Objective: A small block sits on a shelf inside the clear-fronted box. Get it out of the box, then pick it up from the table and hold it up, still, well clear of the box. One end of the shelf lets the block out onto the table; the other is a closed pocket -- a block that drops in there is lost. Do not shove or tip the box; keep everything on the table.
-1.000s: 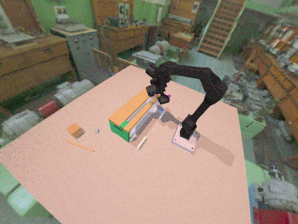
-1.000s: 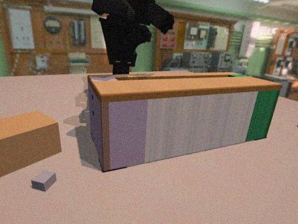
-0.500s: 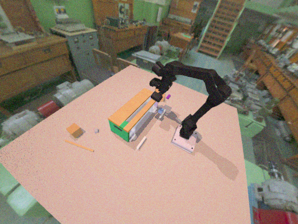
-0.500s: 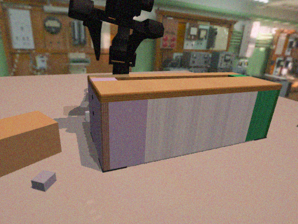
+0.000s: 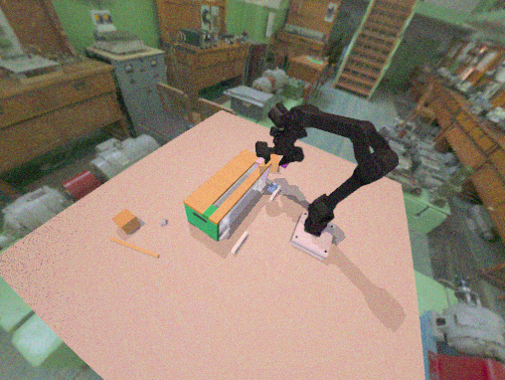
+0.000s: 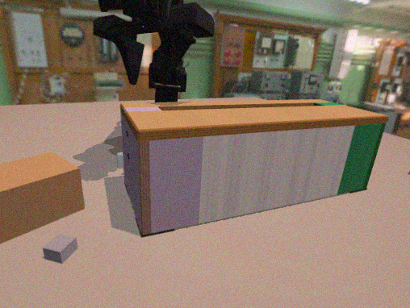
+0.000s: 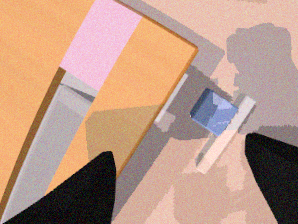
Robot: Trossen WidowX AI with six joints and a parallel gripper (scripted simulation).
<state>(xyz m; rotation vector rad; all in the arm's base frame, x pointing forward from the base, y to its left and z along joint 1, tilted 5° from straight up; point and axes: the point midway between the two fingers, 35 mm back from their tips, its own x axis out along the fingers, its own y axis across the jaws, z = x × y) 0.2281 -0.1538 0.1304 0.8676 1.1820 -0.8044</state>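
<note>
Right now the blue block is 140 mm below my gripper tip, 30 mm behind it and 10 mm to the right of it. From my gripper tip the other things lie so: thin orange stick (460 mm to the left, 330 mm ahead, 150 mm below); then box (130 mm to the left, 90 mm below, 80 mm ahead).
</note>
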